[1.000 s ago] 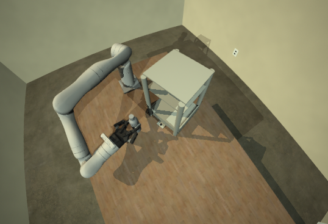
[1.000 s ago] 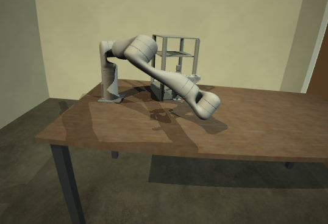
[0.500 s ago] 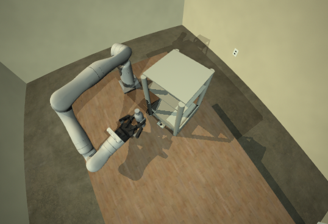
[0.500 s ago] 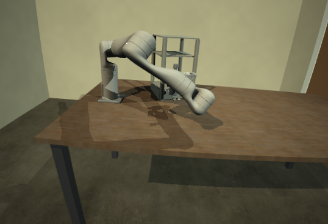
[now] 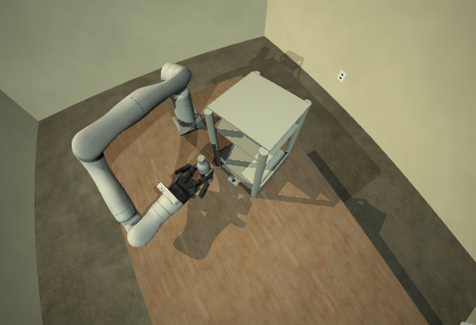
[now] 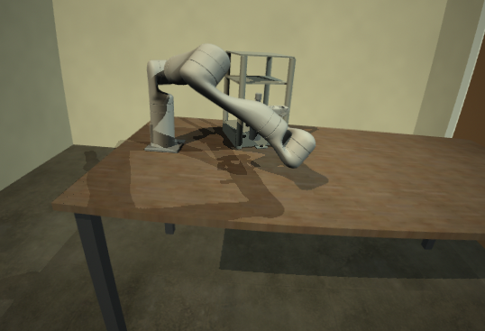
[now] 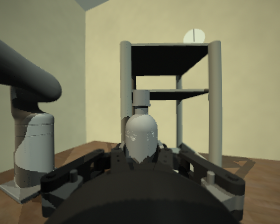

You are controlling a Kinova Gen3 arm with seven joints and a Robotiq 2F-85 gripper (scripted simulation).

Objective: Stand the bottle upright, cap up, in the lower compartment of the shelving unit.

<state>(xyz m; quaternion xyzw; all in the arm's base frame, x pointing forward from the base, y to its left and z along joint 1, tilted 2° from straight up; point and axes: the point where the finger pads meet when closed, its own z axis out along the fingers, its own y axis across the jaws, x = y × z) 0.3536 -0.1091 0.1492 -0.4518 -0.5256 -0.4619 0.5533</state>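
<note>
Right now my hand is 3 cm short of the shelving unit, 21 cm to the right of it and 3 cm below it. Round my hand: grey bottle 2 cm above.
</note>
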